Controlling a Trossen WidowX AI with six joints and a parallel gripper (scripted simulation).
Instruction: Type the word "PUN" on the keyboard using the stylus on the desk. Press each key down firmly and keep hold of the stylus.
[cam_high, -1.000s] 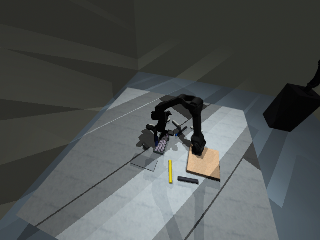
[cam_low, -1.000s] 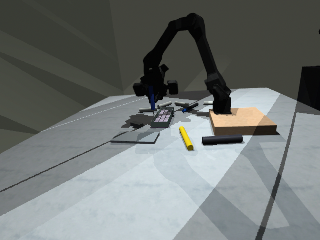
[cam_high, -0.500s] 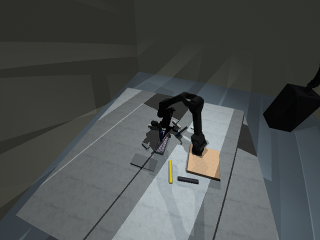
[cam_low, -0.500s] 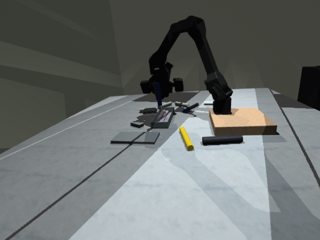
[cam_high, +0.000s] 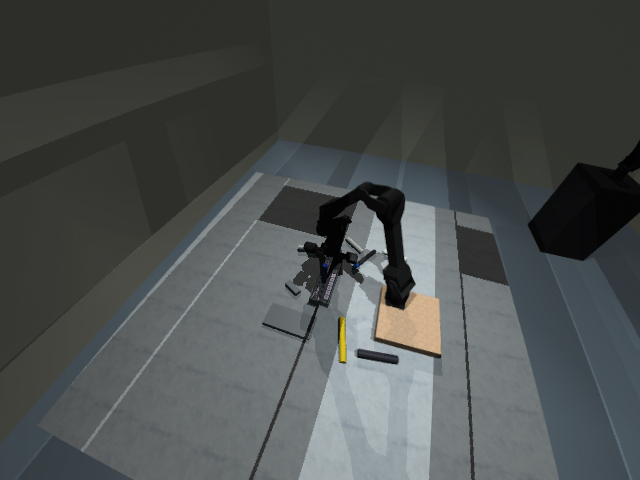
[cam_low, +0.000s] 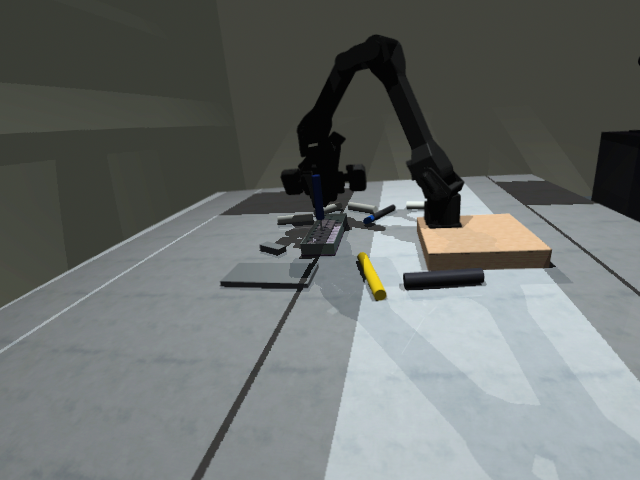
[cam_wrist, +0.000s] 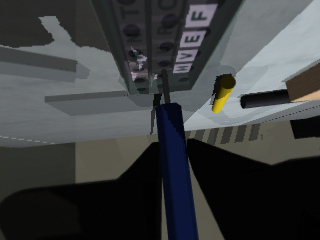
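The small grey block lies 110 mm ahead of my gripper tip, 20 mm to the left of it and 80 mm below it. Also, from my gripper tip: blue stylus: 10 mm below; then flat grey plate: 70 mm ahead, 140 mm to the left, 80 mm below; then stylus tip: 50 mm below.
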